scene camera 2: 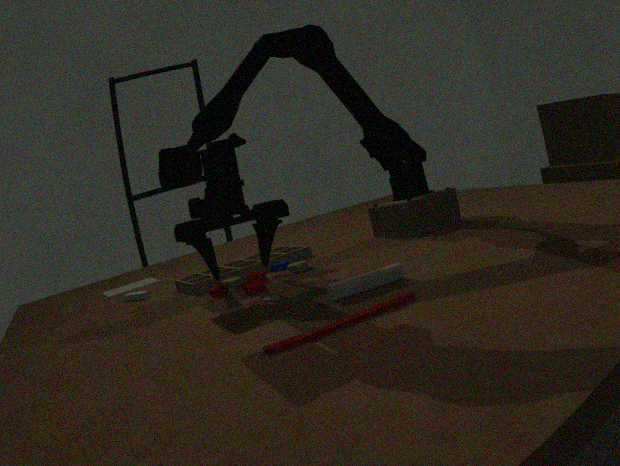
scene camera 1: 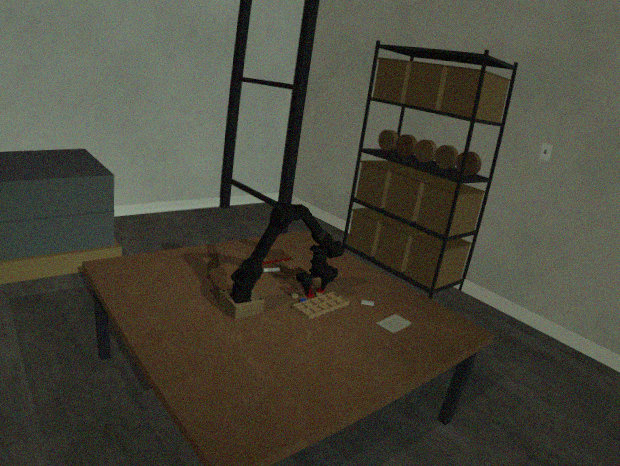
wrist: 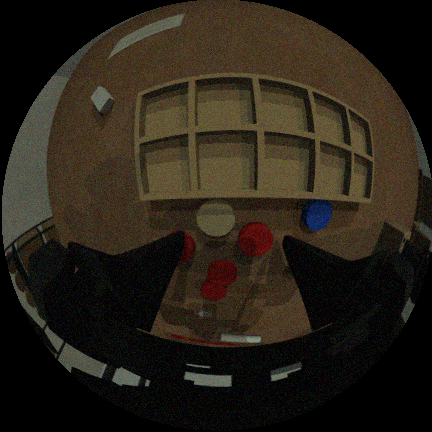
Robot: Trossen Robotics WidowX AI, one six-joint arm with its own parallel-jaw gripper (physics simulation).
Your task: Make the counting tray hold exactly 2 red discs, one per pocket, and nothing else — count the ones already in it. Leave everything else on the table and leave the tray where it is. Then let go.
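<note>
The wooden counting tray (scene camera 1: 311, 315) (scene camera 2: 191, 287) (wrist: 192, 165) has two rows of pockets; in the wrist view they look empty. My gripper (scene camera 1: 314, 290) (scene camera 2: 241, 272) (wrist: 234, 238) is open and empty, low beside the tray's long side. A red disc (wrist: 255, 239) lies between the fingertips in the wrist view, near the tray. Two more red discs (wrist: 222, 272) (wrist: 213, 289) overlap behind it. Another red disc (scene camera 2: 218, 290) (wrist: 187, 246) is partly hidden by one finger in the wrist view. A cream disc (wrist: 215, 218) and a blue disc (scene camera 2: 279, 265) (wrist: 318, 215) lie close to the tray wall.
A white bar (scene camera 1: 271, 269) (scene camera 2: 365, 282) (wrist: 241, 338) and a red rod (scene camera 2: 339, 323) lie behind the discs. A small grey piece (wrist: 205, 313) lies near them. A white block (scene camera 1: 367, 302) (scene camera 2: 136, 296) (wrist: 101, 99) and pale sheet (scene camera 1: 394, 323) (wrist: 147, 34) lie past the tray's end.
</note>
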